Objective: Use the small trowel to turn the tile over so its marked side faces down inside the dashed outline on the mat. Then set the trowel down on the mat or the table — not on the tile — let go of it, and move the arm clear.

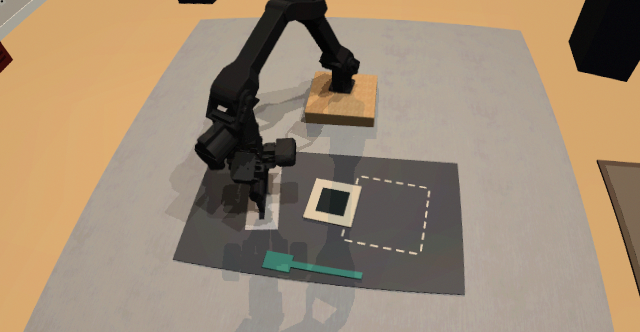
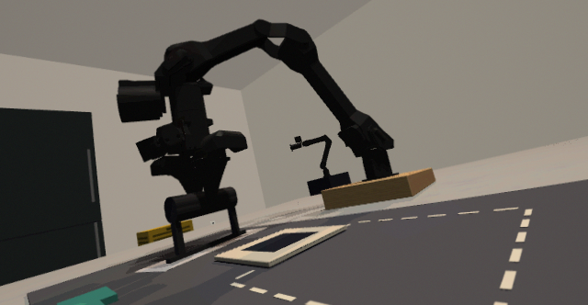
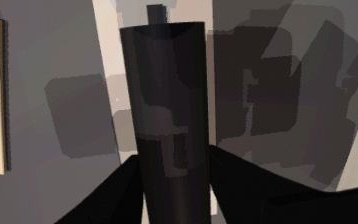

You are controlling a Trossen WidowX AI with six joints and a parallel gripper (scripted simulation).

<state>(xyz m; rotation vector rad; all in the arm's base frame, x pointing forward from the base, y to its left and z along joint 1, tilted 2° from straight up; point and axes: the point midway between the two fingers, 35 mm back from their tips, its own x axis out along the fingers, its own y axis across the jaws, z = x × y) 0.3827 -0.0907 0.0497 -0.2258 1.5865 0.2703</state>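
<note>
Right now my gripper tip is 1 cm short of the dark mat, 15 cm to the right of it and 8 cm above it. The rest, counted from my gripper tip: cream tile: 2 cm behind, 17 cm to the left, 6 cm below; then teal trowel: 16 cm ahead, 15 cm to the left, 6 cm below.
</note>
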